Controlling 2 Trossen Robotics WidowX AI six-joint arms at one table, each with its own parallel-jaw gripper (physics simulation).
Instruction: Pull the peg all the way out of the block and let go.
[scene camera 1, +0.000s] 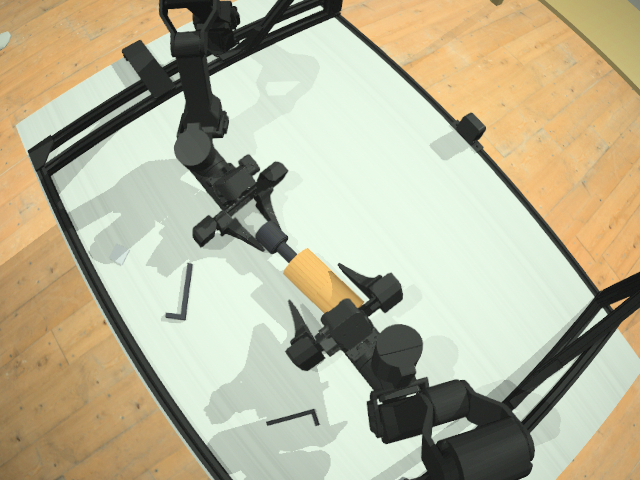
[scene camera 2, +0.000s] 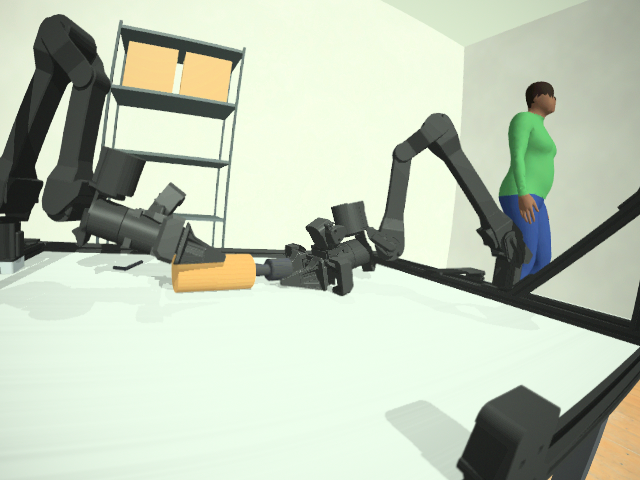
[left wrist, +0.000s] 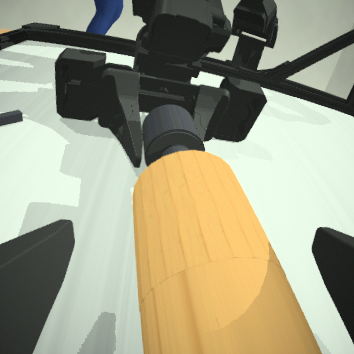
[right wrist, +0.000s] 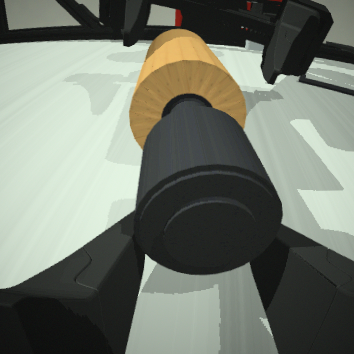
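A wooden cylindrical block lies on its side on the table. A dark peg has its thick head outside the block and its thinner shaft running into the block's end. My right gripper is shut on the peg's head. My left gripper is open, with one finger on each side of the block and apart from it in the left wrist view. How deep the shaft sits inside is hidden.
Two dark L-shaped bars lie on the table in the left and lower parts of scene camera 1. A small pale square piece lies near the left edge. A dark frame with a box-shaped mount borders the table.
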